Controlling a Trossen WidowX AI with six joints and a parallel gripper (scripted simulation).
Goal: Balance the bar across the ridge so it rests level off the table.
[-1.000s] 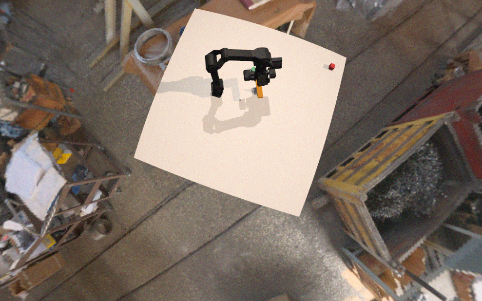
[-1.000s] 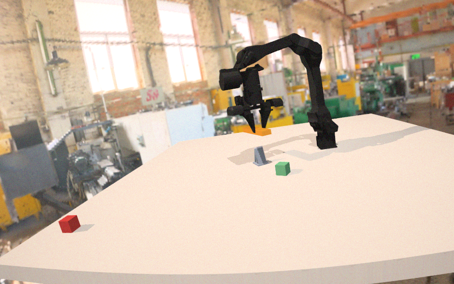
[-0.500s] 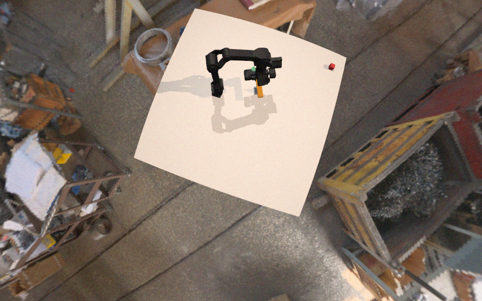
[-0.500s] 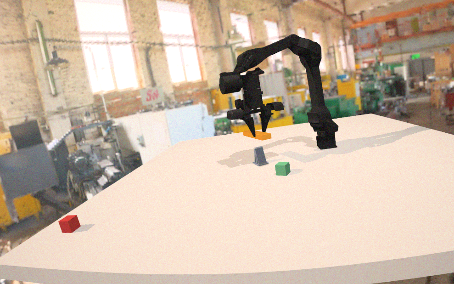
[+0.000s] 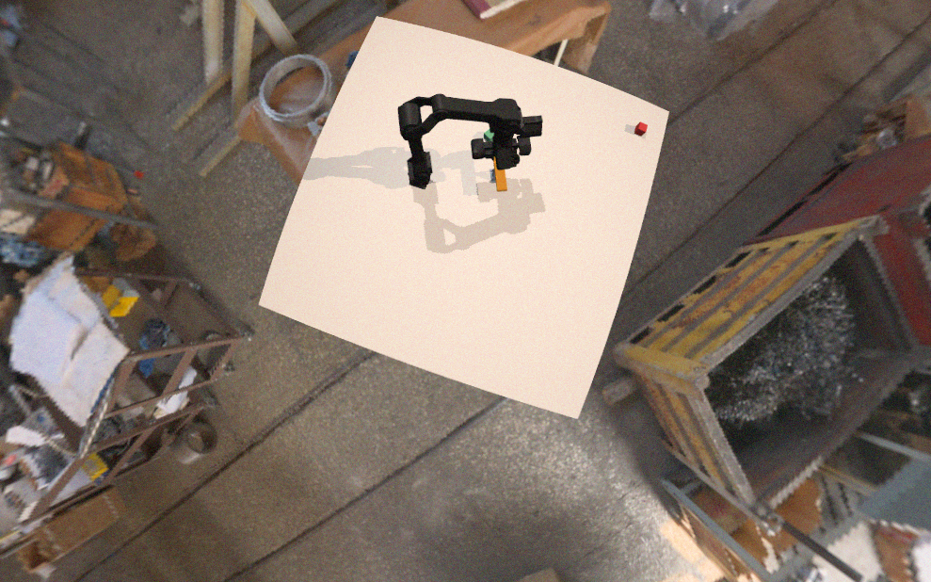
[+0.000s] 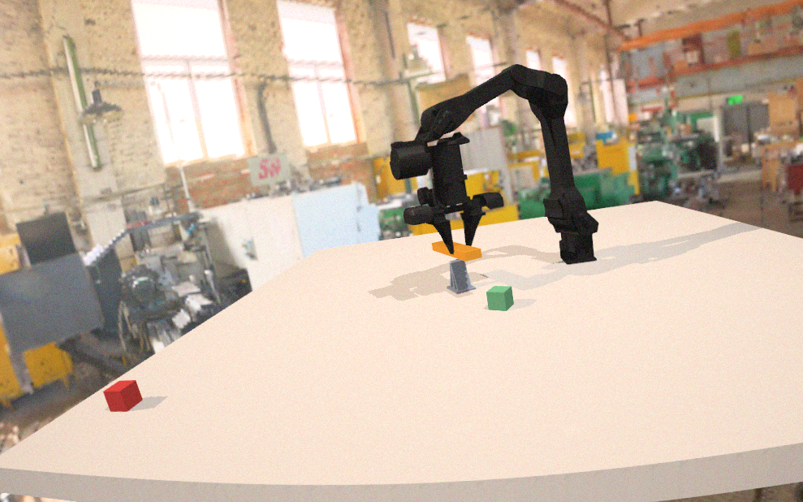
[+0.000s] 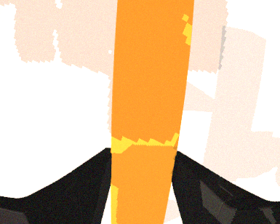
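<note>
Now: gripper tip 6 cm past the green cube, 11 cm to the right of it and 7 cm above it. The rest, counted from my gripper tip: red cube: 49 cm ahead, 37 cm to the left, 7 cm below; orange bar: 1 cm ahead, 2 cm to the right.
</note>
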